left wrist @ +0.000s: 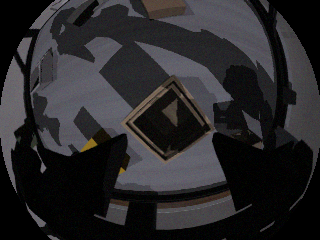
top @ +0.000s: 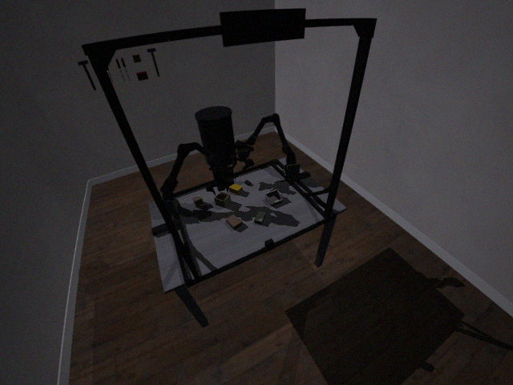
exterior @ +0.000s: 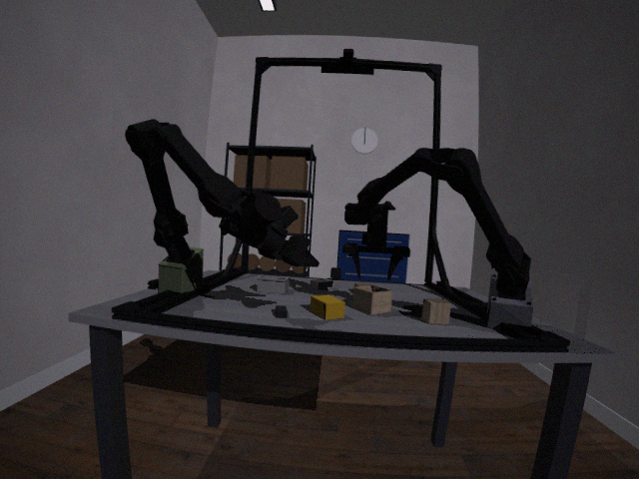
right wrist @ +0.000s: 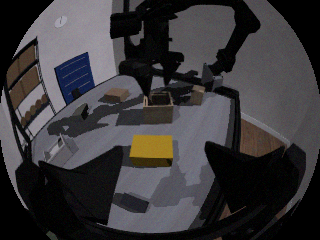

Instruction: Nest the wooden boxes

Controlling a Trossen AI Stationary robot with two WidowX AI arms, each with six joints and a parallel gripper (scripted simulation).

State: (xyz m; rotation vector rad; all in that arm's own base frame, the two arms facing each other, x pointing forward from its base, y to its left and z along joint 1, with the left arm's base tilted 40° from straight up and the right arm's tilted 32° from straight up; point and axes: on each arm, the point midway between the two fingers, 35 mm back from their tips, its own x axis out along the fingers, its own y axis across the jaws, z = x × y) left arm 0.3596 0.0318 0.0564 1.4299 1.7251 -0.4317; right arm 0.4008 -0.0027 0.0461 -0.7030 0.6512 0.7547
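Note:
Now: the dark block 150 mm below my right hand, 40 mm to the right of it and 40 mm behind it. The rest, counted from my right hand: yellow block: 140 mm below, 80 mm behind, 70 mm to the left; brown block: 380 mm behind, 170 mm to the left, 140 mm below; pale block: 420 mm behind, 140 mm below.

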